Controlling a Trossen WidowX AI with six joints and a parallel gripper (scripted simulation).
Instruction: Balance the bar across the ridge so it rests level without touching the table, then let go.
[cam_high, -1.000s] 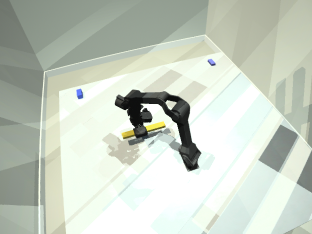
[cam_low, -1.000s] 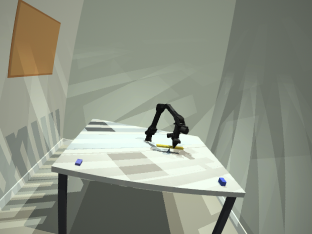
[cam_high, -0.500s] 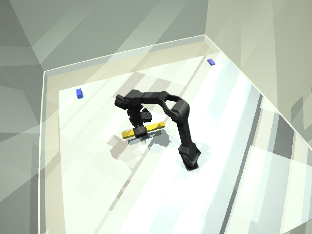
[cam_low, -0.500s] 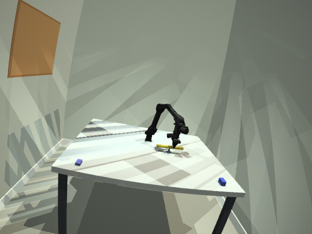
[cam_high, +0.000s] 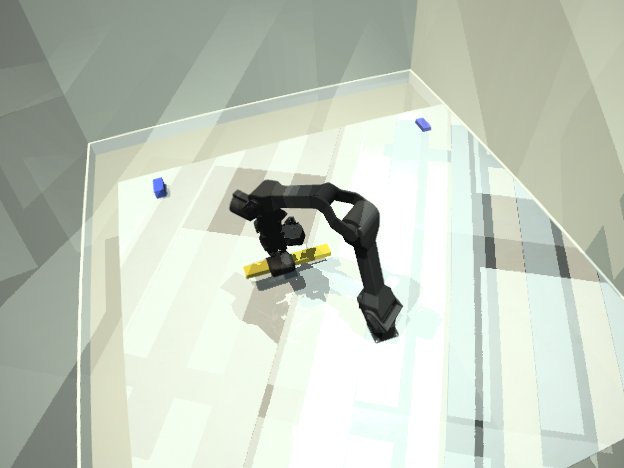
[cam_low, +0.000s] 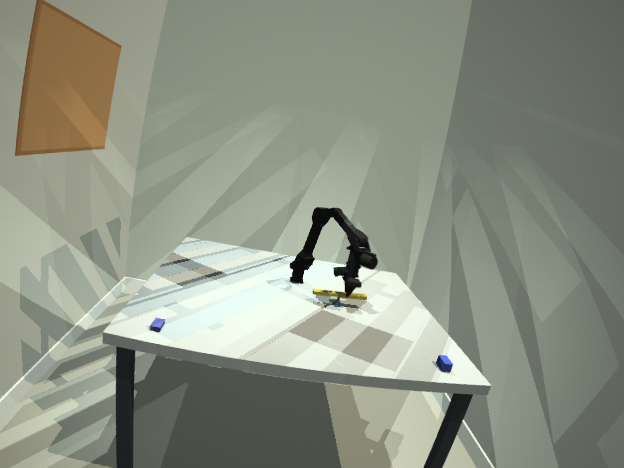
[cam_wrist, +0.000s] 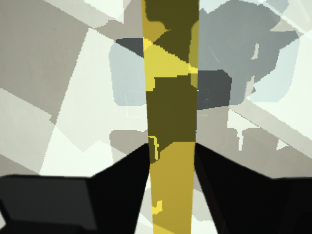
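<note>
My gripper tip is now 30 mm to the left of the bar.
</note>
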